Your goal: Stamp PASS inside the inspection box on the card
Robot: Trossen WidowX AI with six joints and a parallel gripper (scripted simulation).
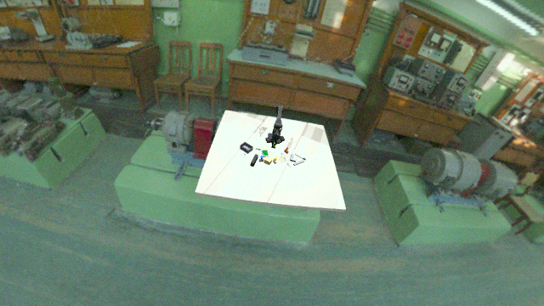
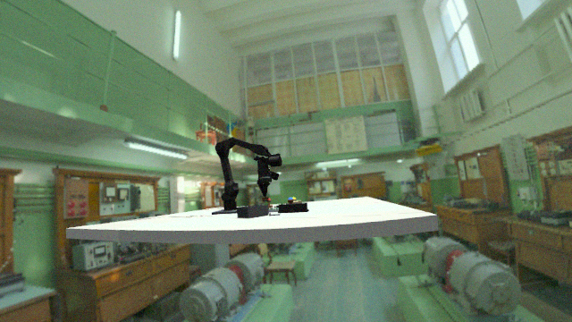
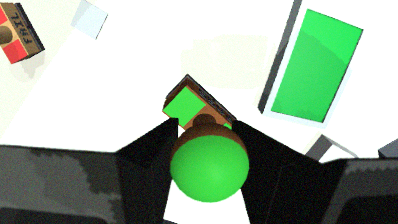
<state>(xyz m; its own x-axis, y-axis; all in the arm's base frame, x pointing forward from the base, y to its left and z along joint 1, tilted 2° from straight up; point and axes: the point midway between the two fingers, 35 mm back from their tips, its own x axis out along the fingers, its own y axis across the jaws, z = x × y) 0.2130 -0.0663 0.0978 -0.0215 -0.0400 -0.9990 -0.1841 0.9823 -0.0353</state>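
Now: gripper tip 80 mm to the left of the green ink pad, 80 mm above it and 30 mm short of it. The rest, counted from my gripper tip: green stamp right at my gripper tip; red stamp 150 mm to the left, 60 mm below, 10 mm ahead; cream card 110 mm ahead, 80 mm to the left, 80 mm below.
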